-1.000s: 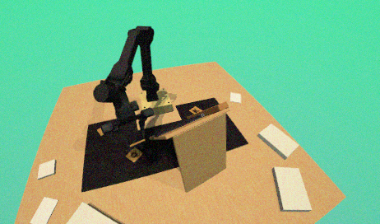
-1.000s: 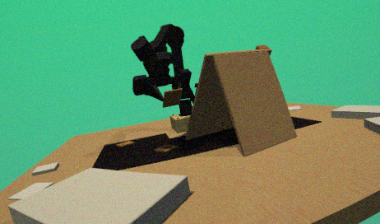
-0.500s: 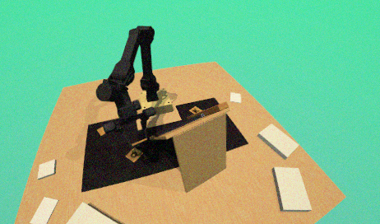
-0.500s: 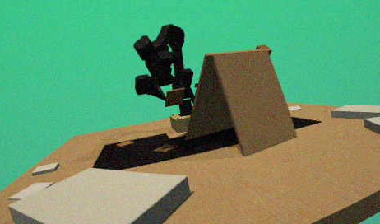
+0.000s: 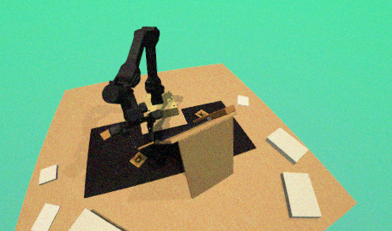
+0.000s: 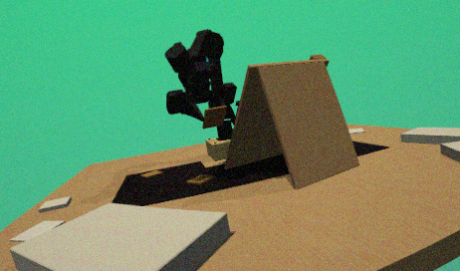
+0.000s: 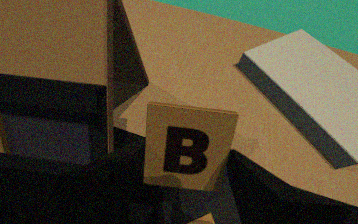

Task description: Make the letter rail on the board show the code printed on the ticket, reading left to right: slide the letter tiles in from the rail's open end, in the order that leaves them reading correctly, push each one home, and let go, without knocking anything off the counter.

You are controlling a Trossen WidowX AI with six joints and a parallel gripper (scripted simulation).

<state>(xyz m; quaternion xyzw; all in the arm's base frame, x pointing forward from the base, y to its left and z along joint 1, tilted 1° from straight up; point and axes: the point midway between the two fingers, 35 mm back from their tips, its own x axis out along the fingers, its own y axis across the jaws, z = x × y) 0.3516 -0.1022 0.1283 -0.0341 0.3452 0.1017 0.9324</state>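
Right now the white ticket is 120 mm to the left of my gripper tip, 80 mm behind it and 70 mm below it. Also, from my gripper tip: black mat 170 mm behind, 160 mm below, 100 mm to the left.
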